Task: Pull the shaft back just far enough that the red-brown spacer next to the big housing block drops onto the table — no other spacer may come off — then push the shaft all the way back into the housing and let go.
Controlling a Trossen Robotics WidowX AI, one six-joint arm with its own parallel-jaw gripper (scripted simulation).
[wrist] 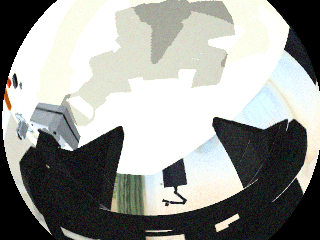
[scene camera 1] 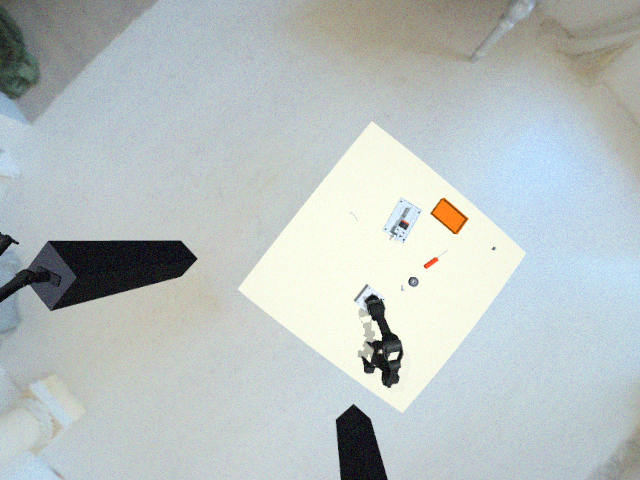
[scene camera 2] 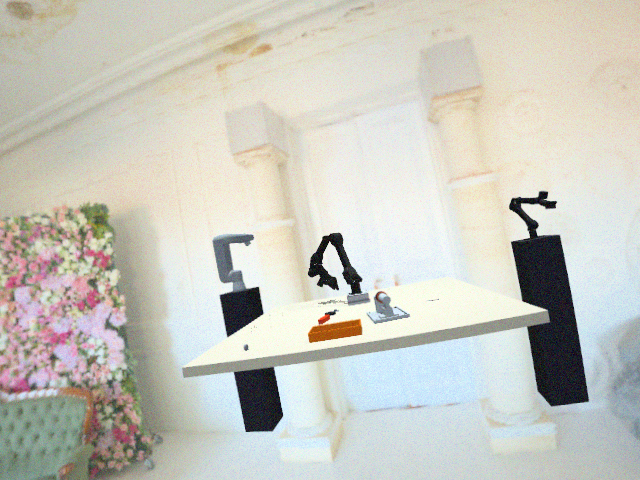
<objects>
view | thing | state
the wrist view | gripper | -
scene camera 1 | orange tray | -
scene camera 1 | fixture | -
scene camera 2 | orange tray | -
</objects>
